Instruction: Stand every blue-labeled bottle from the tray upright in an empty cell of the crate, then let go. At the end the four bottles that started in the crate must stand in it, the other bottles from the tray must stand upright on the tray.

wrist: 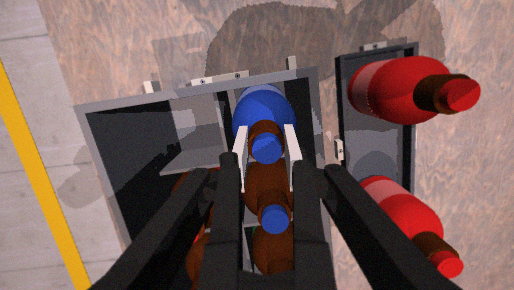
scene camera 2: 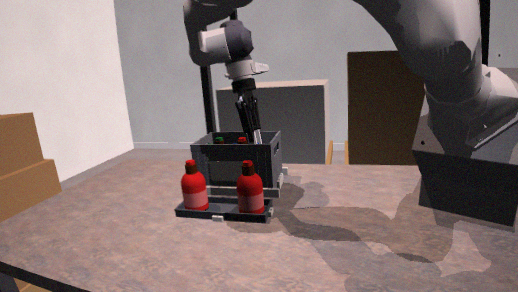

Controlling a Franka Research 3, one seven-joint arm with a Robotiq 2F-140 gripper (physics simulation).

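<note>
My gripper (scene camera 2: pixel 257 140) (wrist: pixel 266 138) is shut on the brown neck of a blue bottle (wrist: pixel 263 110), which is down inside an end cell of the grey crate (scene camera 2: pixel 232 167) (wrist: pixel 102 172). Whether its base rests on the crate floor is hidden. A brown bottle with a blue cap (wrist: pixel 267 187) stands in the cell beside it. More brown bottles show lower in the wrist view, partly hidden by the fingers. A green cap (scene camera 2: pixel 219 139) and a red cap (scene camera 2: pixel 242 140) show inside the crate. Two red bottles (scene camera 2: pixel 194 190) (scene camera 2: pixel 250 192) stand upright on the tray (scene camera 2: pixel 222 206) (wrist: pixel 372 142).
The tray lies close alongside the crate on the table (scene camera 2: pixel 125 240). Light brackets (scene camera 2: pixel 218 218) (wrist: pixel 220 78) sit against the tray and crate edges. The robot's base stands at the right. Brown boxes (scene camera 2: pixel 27 170) stand at the left, beyond the table.
</note>
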